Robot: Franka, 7 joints.
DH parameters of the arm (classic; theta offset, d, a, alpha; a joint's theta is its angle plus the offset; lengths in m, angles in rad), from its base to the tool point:
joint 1: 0 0.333 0 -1.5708
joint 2: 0 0 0 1.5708
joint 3: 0 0.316 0.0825 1.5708
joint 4: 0 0 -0.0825 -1.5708
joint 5: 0 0.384 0 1.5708
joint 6: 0 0 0.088 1.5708
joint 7: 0 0.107 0 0
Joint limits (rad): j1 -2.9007..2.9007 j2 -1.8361..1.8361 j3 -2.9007..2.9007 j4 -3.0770..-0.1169 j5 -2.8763..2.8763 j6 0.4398..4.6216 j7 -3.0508..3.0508
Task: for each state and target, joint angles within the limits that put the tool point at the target. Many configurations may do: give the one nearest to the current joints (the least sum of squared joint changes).
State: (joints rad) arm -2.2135 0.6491 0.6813 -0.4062 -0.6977 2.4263 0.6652
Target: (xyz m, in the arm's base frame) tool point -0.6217 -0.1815 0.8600
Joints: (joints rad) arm -2.8921 0.7604 0.5677 -0.1169 -0.7427 2.0357 0.6652
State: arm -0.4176 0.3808 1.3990 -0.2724 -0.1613 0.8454 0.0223
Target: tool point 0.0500 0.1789 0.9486
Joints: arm -0.2315 -0.3278 0.8589 -0.5124 -0.2773 0.4398 0.0223
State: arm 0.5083 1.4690 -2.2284 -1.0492 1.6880 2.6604 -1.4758
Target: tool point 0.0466 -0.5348 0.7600
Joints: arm -0.1450 1.0635 -2.0702 -1.7225 1.7185 2.6354 -1.4758
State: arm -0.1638 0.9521 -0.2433 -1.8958 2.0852 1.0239 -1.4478
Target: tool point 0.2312 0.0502 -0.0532
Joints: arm -0.0763 1.2061 -0.1437 -2.4867 1.8942 1.0127 -1.4478
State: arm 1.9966 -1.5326 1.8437 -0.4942 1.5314 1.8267 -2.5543
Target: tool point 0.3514 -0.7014 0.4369
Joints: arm 2.1249 -1.2548 1.8436 -0.2186 1.5174 1.4058 -2.5543
